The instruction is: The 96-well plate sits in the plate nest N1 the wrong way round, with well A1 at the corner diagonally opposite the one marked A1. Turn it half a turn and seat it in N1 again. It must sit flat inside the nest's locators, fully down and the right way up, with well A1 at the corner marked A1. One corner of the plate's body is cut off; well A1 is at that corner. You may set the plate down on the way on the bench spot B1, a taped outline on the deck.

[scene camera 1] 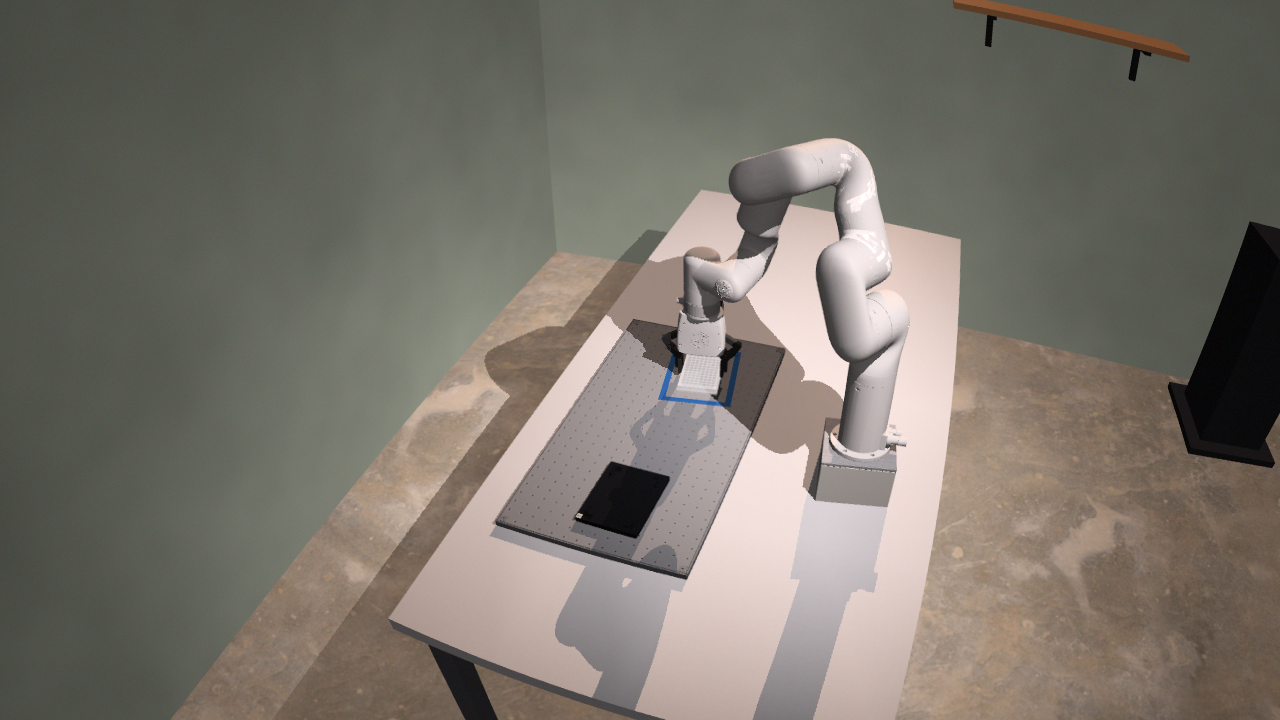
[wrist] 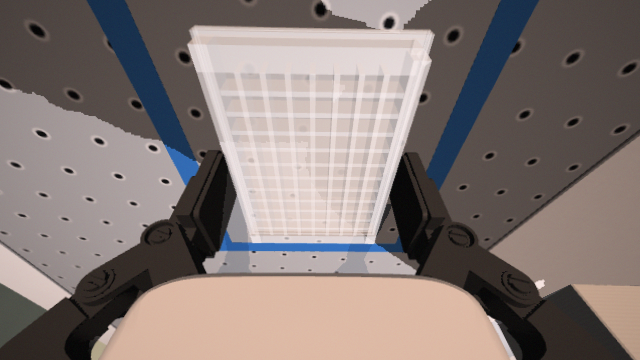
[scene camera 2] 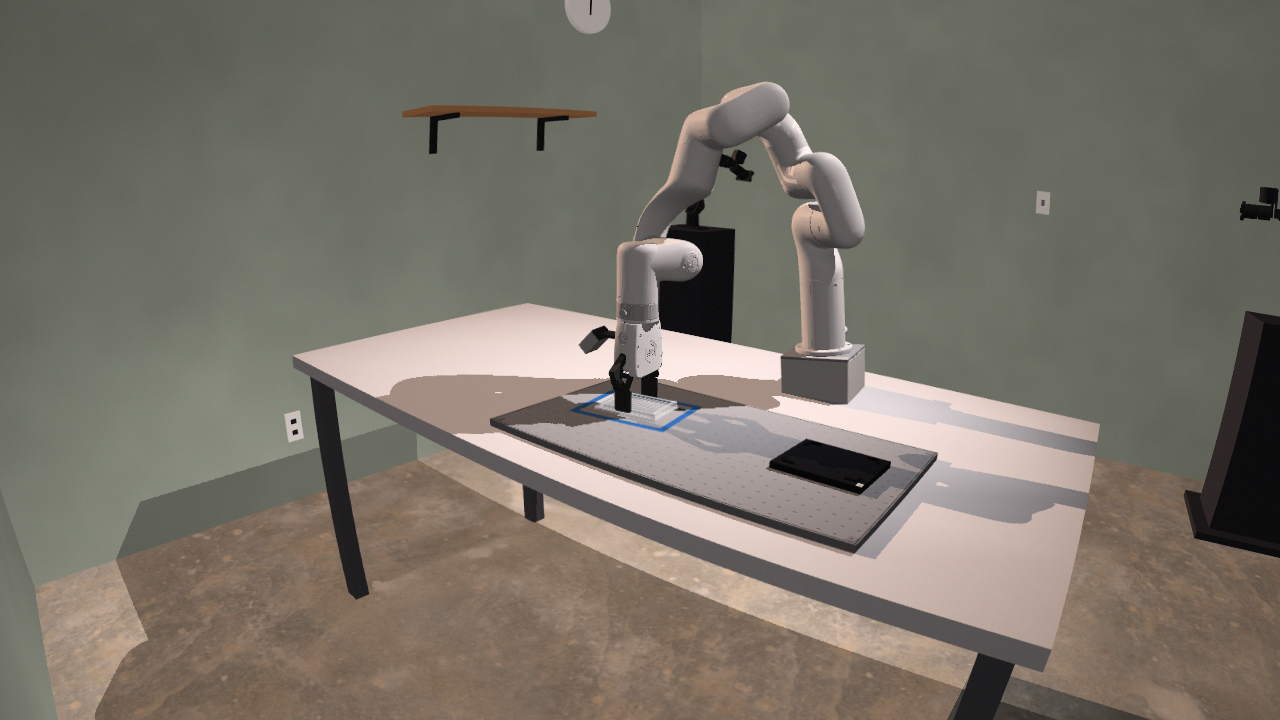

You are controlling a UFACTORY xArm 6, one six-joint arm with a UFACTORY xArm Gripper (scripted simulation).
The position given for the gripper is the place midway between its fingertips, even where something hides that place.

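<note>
Clear 96-well plate (scene camera 1: 700, 374), (scene camera 2: 648, 408), (wrist: 305, 188). Gripper (scene camera 2: 636, 404), (wrist: 313, 172).
</note>
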